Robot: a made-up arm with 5 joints.
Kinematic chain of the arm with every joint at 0, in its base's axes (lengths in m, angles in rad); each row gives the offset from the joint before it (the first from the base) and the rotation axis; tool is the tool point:
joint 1: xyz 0 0 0.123 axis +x
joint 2: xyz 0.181 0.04 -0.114 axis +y
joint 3: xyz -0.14 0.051 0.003 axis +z
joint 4: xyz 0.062 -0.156 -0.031 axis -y
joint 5: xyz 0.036 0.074 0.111 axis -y
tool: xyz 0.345 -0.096 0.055
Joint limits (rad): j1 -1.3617..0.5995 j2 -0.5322..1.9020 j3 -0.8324..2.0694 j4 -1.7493..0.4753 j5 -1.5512..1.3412
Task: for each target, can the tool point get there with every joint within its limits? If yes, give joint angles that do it. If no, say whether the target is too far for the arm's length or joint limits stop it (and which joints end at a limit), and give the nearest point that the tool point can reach.
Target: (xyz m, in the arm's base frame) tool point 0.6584 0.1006 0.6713
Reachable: no: joint limits stop it (at a limit: joint 1, joint 3) | nearest point 0.4737 0.1653 0.4765 | short by 0.276 m
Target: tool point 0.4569 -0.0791 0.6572
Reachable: no: joint limits stop it (at a limit: joint 3, joint 4, joint 5) | nearest point 0.3872 -0.0549 0.4935 | short by 0.180 m
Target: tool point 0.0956 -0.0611 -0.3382
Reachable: yes | joints -0.1125 0.3519 0.5329 -1.1668 -0.7731
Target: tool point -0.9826 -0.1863 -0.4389
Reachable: no: too far | nearest point -0.2478 -0.0957 -0.3033 | short by 0.753 m
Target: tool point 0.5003 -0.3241 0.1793
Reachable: yes | joints -0.9853 1.6774 -0.4709 -0.0695 0.7111
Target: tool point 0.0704 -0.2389 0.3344
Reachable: yes | joints 0.2982 -0.3199 -0.3919 -0.1027 1.1226
